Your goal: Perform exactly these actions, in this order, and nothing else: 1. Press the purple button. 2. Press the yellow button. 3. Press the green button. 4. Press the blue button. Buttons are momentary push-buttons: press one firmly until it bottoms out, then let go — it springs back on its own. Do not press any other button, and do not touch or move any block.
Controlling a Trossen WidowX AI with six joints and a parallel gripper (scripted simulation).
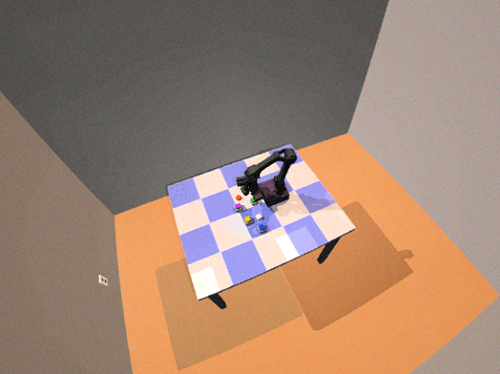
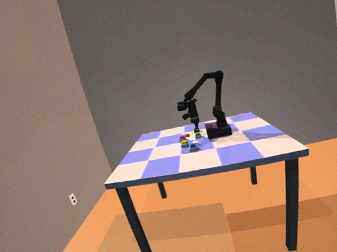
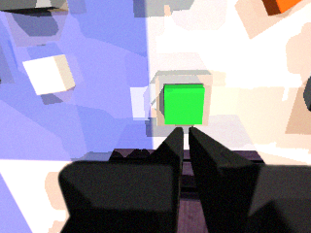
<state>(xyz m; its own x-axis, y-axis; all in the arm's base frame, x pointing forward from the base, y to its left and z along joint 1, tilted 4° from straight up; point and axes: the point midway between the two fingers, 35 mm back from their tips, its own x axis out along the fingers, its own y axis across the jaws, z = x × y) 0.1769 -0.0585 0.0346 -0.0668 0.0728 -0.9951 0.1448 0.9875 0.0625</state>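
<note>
The blue button is 21 cm to the left of my gripper tip, 8 cm ahead of it and 4 cm below it. Round my gripper tip: red button: 15 cm to the right, 4 cm below, 1 cm behind; then yellow button: 12 cm ahead, 11 cm to the left, 4 cm below.
</note>
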